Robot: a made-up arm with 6 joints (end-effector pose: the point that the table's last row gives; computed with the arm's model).
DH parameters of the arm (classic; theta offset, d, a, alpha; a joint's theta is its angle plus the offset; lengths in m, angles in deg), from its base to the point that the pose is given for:
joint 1: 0 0.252 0 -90
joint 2: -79.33 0 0.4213 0
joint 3: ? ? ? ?
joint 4: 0 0.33 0 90
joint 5: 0 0 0.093 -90
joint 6: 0 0.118 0 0
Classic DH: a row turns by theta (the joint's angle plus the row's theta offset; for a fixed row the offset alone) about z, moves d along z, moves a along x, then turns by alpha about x.
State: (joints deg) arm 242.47 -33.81 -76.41 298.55 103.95 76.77
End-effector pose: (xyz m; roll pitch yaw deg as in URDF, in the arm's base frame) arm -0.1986 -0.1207 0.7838 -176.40 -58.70 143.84
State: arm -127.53 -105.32 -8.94 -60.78 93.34 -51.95
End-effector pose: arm -0.0568 0.1026 0.4023 120.56 22.94 -104.99
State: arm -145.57 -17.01 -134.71 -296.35 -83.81 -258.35
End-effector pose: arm -0.0284 0.1189 0.9534 71.73 14.10 -170.92
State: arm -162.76 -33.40 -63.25 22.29 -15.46 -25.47
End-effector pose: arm -0.2349 -0.0248 0.8749 4.41 -69.04 6.30
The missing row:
joint 3: 79.33 0 0.075 -90
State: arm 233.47 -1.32 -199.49 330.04 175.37 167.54
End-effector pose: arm -0.0428 0.0280 0.8781 174.28 24.30 34.31
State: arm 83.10 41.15 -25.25 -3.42 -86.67 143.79
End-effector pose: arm 0.0473 0.4523 0.2235 -121.13 50.49 -28.26
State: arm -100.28 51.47 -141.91 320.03 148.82 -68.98
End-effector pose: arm -0.2049 -0.6233 0.4182 -136.86 56.45 -30.62
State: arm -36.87 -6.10 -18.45 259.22 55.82 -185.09
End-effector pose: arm 0.2182 -0.2193 0.2762 -143.06 -56.02 -144.35
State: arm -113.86 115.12 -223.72 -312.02 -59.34 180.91
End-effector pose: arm -0.3358 -0.4857 0.2701 44.85 2.18 -90.92
